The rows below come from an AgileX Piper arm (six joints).
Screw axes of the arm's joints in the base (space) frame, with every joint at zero. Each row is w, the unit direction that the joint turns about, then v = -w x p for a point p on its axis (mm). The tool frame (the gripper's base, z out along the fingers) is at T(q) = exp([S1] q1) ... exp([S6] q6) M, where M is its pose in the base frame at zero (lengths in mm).
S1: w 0 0 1 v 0 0 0
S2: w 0 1 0 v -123 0 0
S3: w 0 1 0 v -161.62 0 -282.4
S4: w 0.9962 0 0.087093 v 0 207.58 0
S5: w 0 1 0 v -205.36 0 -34.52
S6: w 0.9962 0 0.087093 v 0 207.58 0
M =
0.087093 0 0.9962 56.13
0 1 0 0
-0.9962 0 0.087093 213.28
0 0 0 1
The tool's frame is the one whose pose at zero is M.
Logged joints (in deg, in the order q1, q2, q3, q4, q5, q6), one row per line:
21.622, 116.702, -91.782, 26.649, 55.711, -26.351
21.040, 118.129, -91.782, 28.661, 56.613, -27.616
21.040, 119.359, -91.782, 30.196, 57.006, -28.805
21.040, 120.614, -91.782, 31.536, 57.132, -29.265
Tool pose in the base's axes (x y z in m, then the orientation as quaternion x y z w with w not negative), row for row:
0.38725, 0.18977, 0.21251, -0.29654, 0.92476, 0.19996, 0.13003
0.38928, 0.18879, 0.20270, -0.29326, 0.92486, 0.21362, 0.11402
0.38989, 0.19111, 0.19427, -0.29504, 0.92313, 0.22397, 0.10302
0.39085, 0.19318, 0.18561, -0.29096, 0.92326, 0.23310, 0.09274
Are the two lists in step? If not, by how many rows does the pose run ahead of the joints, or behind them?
They are in step.
